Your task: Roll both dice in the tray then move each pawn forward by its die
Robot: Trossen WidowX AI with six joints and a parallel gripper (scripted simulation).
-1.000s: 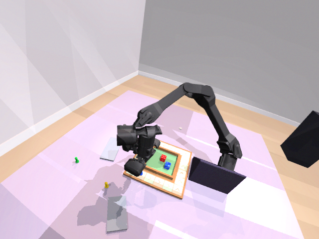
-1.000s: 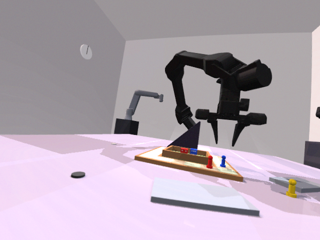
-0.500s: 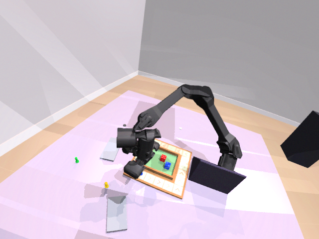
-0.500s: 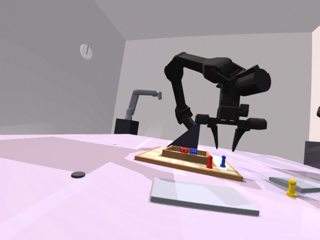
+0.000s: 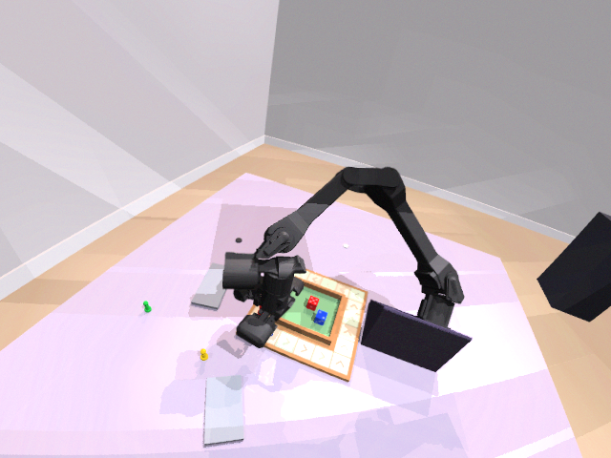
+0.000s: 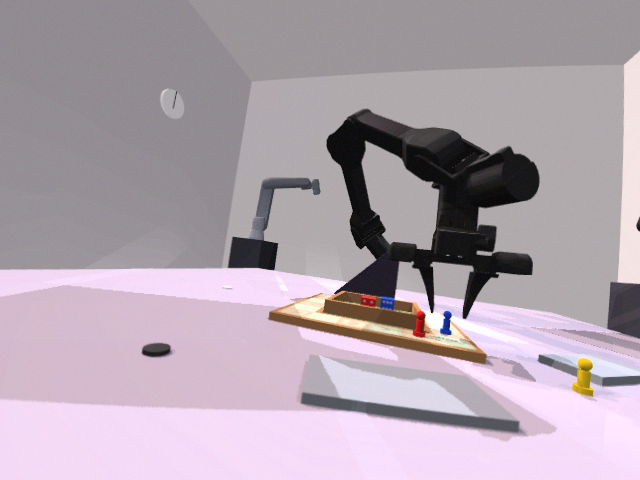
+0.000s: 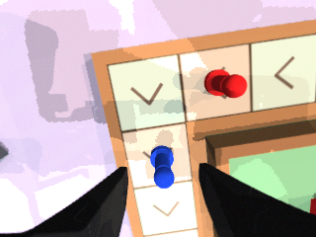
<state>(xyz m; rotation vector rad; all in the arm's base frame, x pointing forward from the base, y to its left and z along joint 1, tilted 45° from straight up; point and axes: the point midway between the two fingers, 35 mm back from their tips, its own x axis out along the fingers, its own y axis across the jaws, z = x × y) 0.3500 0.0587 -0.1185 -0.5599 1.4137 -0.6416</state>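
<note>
Now: the blue pawn 1 cm below my gripper tip. Round my gripper tip: yellow pawn 12 cm to the left, 10 cm ahead, 2 cm below; then green tray 11 cm to the right, 7 cm behind, 3 cm below; then red pawn 4 cm to the right, 4 cm ahead, 1 cm below.
</note>
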